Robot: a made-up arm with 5 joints.
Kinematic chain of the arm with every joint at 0, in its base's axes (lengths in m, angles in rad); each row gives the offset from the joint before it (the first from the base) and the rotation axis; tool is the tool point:
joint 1: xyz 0 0 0.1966 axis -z
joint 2: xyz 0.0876 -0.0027 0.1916 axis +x
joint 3: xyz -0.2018 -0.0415 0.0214 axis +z
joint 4: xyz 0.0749 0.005 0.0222 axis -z
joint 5: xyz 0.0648 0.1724 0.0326 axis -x
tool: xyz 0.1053 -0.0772 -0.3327
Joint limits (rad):
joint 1: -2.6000..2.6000
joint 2: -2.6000..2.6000
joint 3: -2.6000..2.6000
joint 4: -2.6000..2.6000
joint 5: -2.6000..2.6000
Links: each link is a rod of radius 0.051 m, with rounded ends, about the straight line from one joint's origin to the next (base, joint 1, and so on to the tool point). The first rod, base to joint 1, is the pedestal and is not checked.
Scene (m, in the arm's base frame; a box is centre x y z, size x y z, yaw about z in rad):
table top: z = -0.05
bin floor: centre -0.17 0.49 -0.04 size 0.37 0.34 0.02 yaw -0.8
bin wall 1: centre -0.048 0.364 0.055 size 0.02 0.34 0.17 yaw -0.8
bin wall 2: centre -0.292 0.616 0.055 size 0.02 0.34 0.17 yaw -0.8
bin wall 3: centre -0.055 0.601 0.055 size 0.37 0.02 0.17 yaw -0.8
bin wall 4: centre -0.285 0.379 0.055 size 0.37 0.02 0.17 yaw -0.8
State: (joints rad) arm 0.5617 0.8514 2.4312 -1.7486 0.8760
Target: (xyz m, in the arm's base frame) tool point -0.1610 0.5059 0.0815
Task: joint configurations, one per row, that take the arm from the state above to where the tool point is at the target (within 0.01 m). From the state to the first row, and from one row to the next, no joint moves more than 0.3 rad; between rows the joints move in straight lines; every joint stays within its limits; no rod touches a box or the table.
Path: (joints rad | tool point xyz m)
1: 0.6195 0.9300 2.3505 -1.4516 0.5811 | -0.2256 0.2874 0.2631
2: 0.6773 1.0086 2.2699 -1.1545 0.2861 | -0.1533 0.3332 0.2372
3: 0.7351 1.0872 2.1892 -0.8575 -0.0088 | -0.1218 0.3727 0.2111
4: 0.7930 1.1658 2.1085 -0.5604 -0.3037 | -0.1306 0.4308 0.2116
5: 0.8508 1.2444 2.0279 -0.2634 -0.5987 | -0.1610 0.5059 0.2688
6: 1.0259 1.2075 2.1534 -0.2964 -0.8326 | -0.1577 0.5176 0.1701
7: 1.2010 1.1705 2.2790 -0.3295 -1.0665 | -0.1610 0.5059 0.0815

